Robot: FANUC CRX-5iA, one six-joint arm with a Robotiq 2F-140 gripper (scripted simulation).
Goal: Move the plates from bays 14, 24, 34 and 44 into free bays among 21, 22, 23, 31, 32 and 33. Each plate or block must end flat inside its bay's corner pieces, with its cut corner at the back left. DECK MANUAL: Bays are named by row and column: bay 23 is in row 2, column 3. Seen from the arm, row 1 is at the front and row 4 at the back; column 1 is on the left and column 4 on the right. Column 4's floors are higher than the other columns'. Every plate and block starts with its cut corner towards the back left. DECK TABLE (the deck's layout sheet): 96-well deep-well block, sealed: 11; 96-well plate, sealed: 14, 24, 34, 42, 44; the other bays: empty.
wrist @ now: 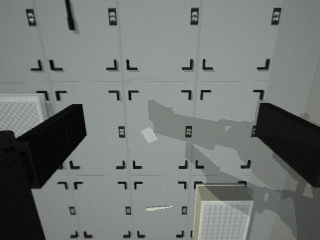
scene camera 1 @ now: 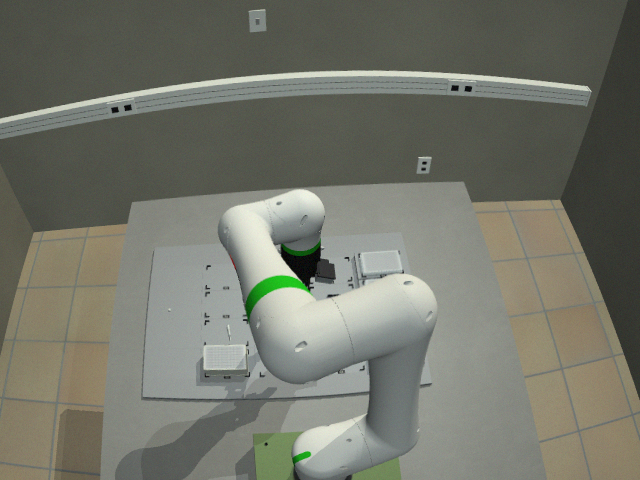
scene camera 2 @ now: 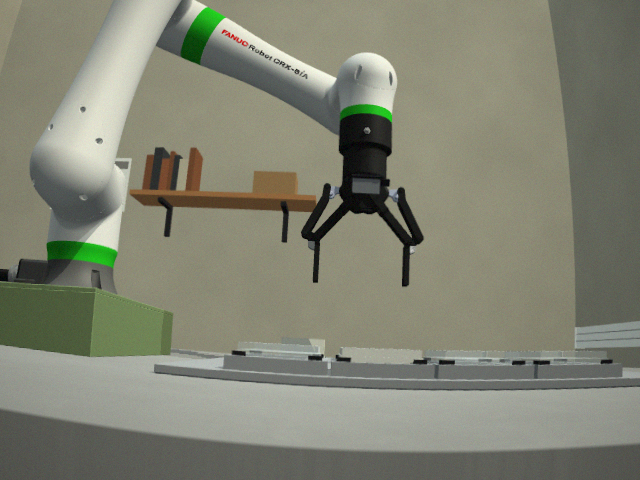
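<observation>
A sealed deep-well block (scene camera 1: 219,360) is part of the visible scene, and with it the robot's gripper (scene camera 2: 360,283), which the wrist camera also shows: the gripper (wrist: 170,119).
</observation>
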